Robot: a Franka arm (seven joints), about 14 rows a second.
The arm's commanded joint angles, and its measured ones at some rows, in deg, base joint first. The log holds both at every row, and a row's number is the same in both.
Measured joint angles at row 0:
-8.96 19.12 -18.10 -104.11 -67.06 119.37 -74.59
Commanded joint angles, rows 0 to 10:
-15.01 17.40 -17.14 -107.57 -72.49 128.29 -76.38
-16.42 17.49 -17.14 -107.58 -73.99 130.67 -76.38
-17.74 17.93 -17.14 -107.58 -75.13 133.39 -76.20
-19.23 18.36 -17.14 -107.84 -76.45 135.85 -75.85
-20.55 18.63 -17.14 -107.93 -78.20 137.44 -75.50
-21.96 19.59 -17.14 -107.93 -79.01 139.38 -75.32
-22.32 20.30 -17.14 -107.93 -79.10 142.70 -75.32
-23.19 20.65 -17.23 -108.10 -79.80 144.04 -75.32
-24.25 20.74 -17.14 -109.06 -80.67 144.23 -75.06
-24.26 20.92 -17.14 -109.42 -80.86 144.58 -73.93
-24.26 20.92 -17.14 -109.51 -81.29 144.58 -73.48
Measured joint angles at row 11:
-23.16 21.53 -17.98 -108.33 -79.22 143.22 -74.99
